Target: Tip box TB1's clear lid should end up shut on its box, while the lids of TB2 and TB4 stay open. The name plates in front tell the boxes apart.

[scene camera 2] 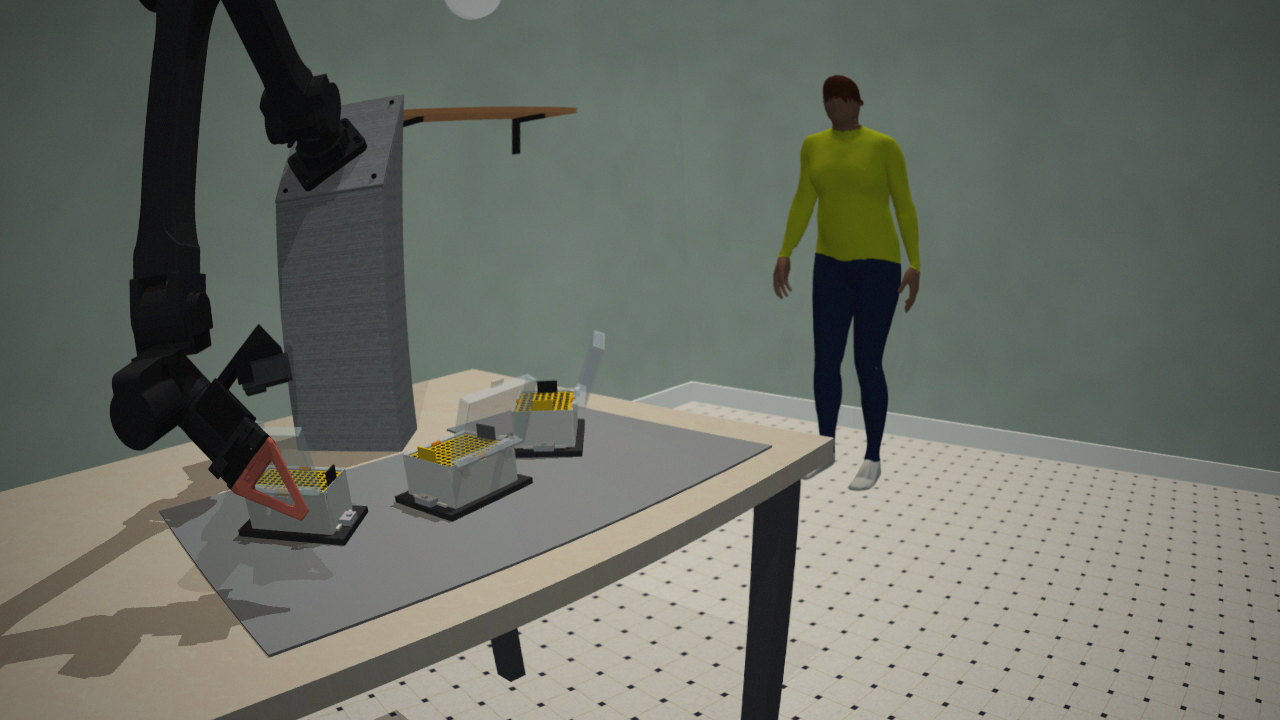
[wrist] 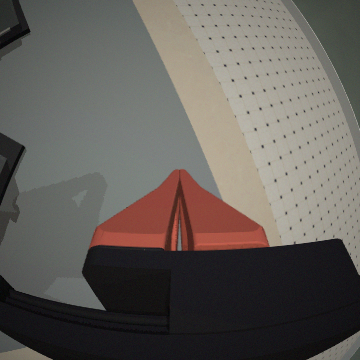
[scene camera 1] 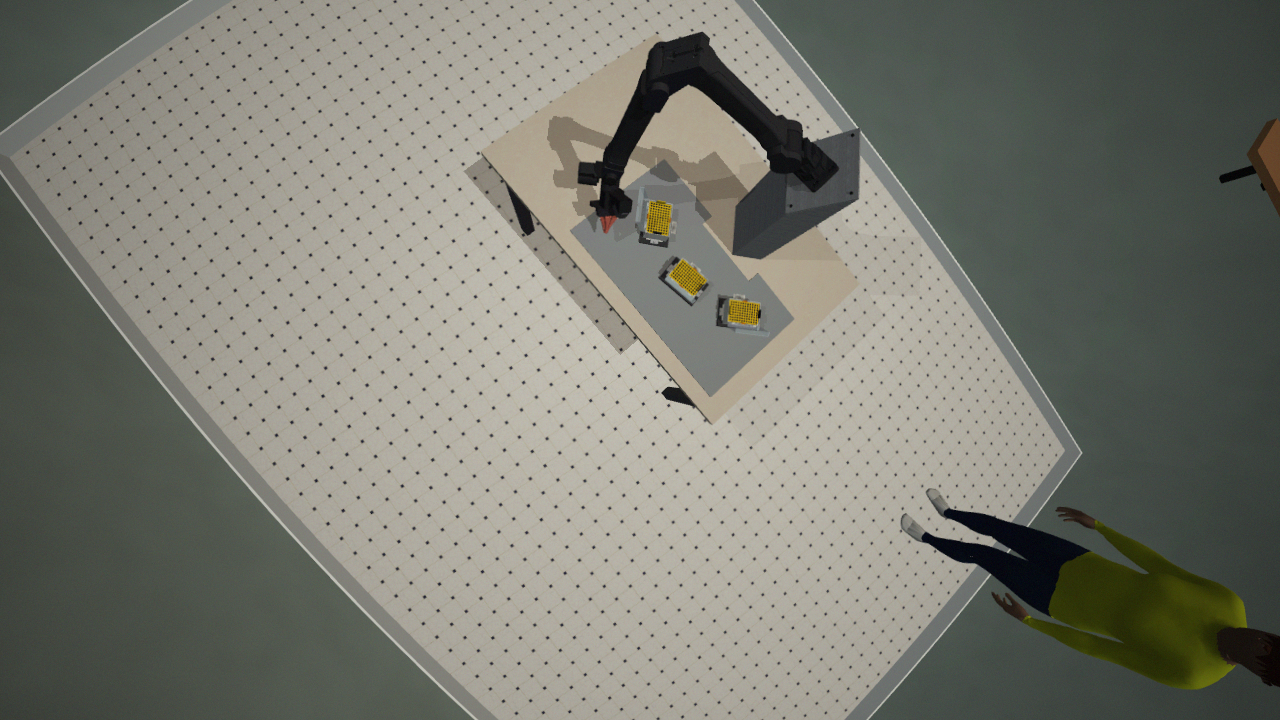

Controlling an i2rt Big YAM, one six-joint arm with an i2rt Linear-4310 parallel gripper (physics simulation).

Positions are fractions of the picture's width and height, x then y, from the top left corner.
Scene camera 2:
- my gripper: 0.24,0.72
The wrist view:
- my gripper: 0.50,0.50
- grey mat: 0.28,0.35
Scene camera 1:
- grey mat: 0.56,0.49
